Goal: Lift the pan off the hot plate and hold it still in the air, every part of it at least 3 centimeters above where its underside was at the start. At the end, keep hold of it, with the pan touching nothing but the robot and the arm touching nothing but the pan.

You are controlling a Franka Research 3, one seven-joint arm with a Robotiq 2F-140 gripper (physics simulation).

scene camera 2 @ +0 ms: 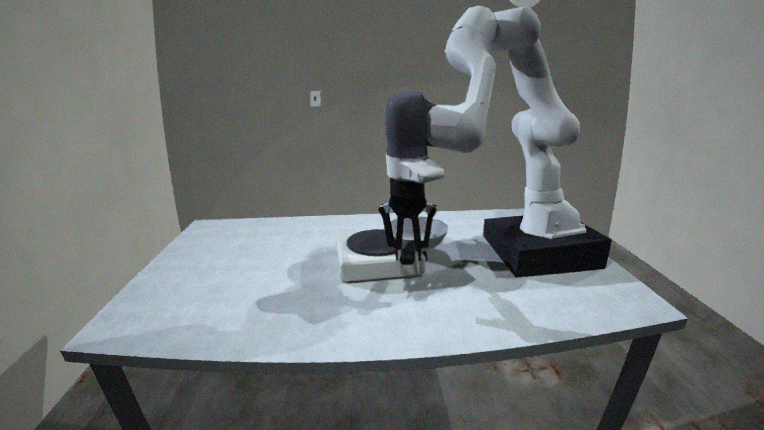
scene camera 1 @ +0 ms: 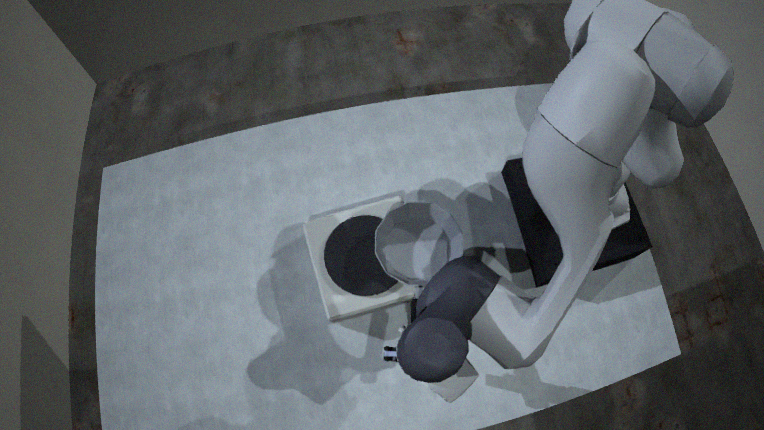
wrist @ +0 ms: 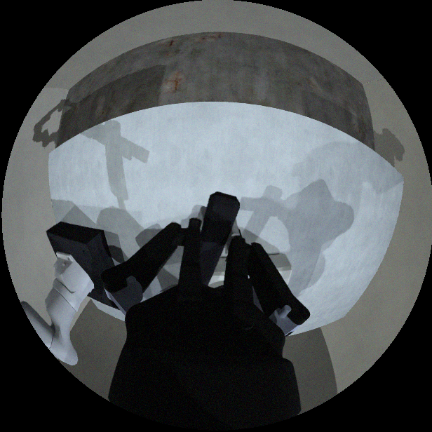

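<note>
The grey pan (scene camera 1: 407, 240) (scene camera 2: 438, 232) is off-centre to the right: its bowl overlaps the right edge of the hot plate (scene camera 1: 335, 309) (scene camera 2: 368, 271) and reaches past it. The hot plate's dark disc (scene camera 1: 347, 261) (scene camera 2: 368, 243) shows mostly uncovered to the left. My gripper (scene camera 2: 410, 255) (wrist: 215, 218) points down in front of the bowl and is shut on the pan's black handle (scene camera 2: 407, 259) (wrist: 223, 206). The handle runs at a slant between the fingers in the wrist view. The arm hides most of the handle in scene camera 1. Whether the bowl touches the hot plate cannot be told.
The arm's black base block (scene camera 1: 539, 261) (scene camera 2: 561, 261) (wrist: 75, 234) stands on the table (scene camera 1: 187, 224) (scene camera 2: 213, 320) (wrist: 225, 145), to the right of the pan. Shadows of the arm fall across the table around the hot plate. The table's front edge lies in front of the gripper.
</note>
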